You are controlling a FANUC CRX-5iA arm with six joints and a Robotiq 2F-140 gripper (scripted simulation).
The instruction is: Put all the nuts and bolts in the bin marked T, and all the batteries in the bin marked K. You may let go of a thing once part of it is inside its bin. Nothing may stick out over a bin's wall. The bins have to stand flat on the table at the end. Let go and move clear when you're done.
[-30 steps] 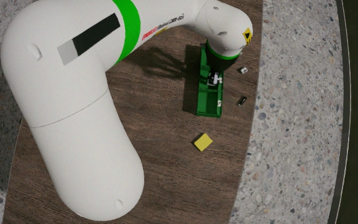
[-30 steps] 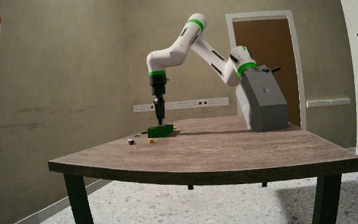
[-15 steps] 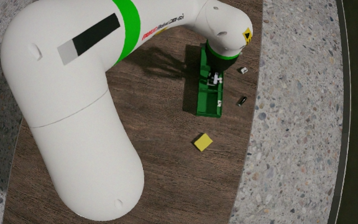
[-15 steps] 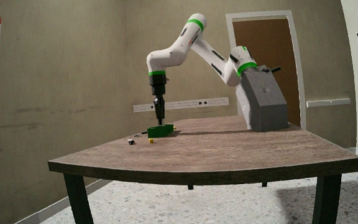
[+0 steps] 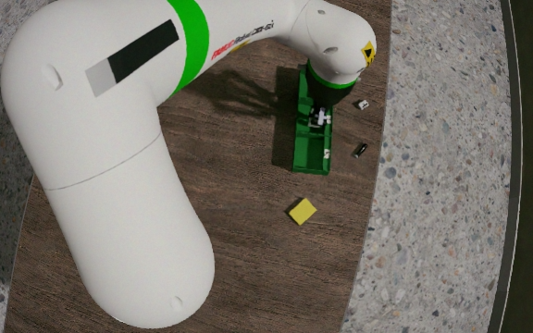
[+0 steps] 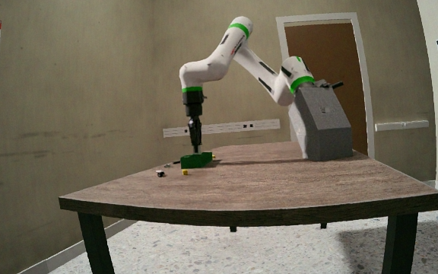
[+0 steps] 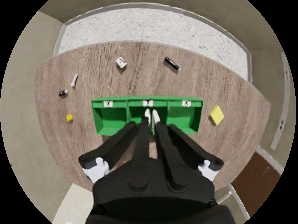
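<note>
The green bins is 3 cm below my hand and 1 cm to the left of it. Also, from my hand: pale bolt: 24 cm to the left, 7 cm ahead, 4 cm below; yellow cube: 27 cm to the left, 5 cm behind, 4 cm below; white nut: 12 cm ahead, 9 cm to the left, 4 cm below.
</note>
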